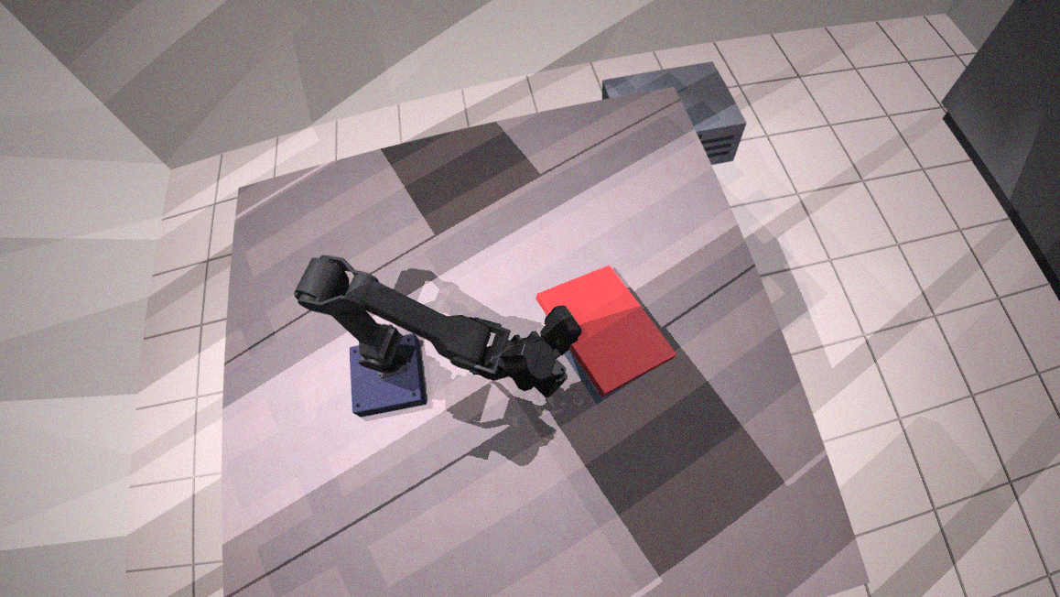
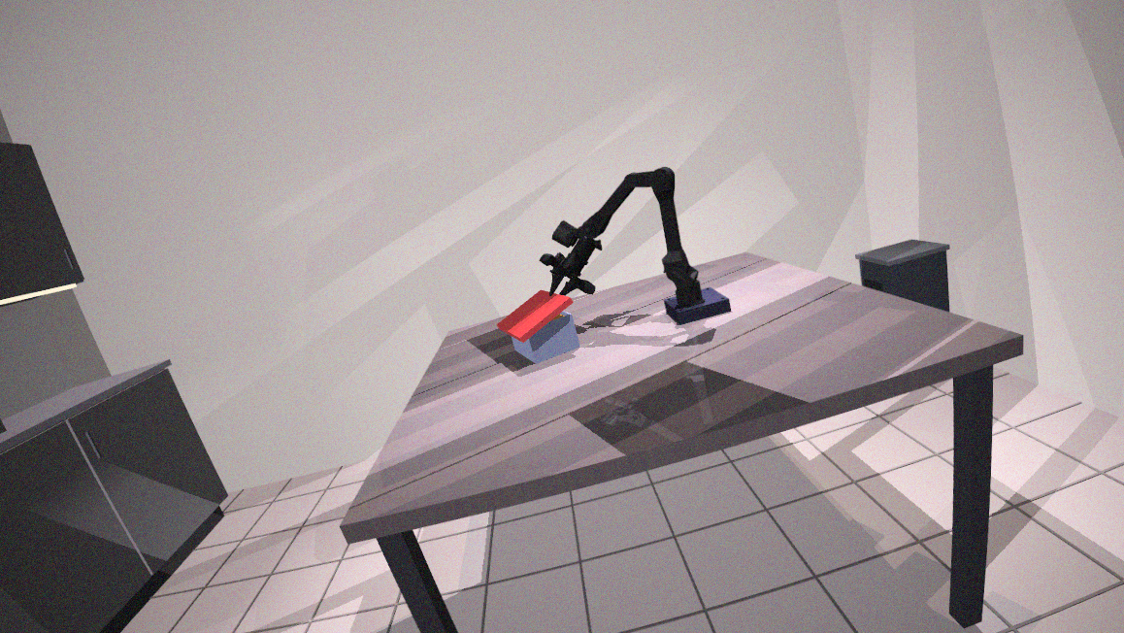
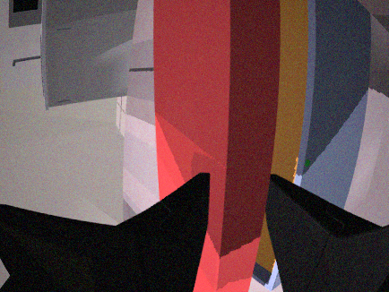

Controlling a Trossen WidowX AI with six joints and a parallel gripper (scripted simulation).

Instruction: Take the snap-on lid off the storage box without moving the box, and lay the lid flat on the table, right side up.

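Right now the red lid is 70 mm ahead of my gripper tip, 20 mm to the left of it and 20 mm below it. The rest, counted from my gripper tip: storage box 60 mm ahead, 20 mm to the left, 90 mm below.
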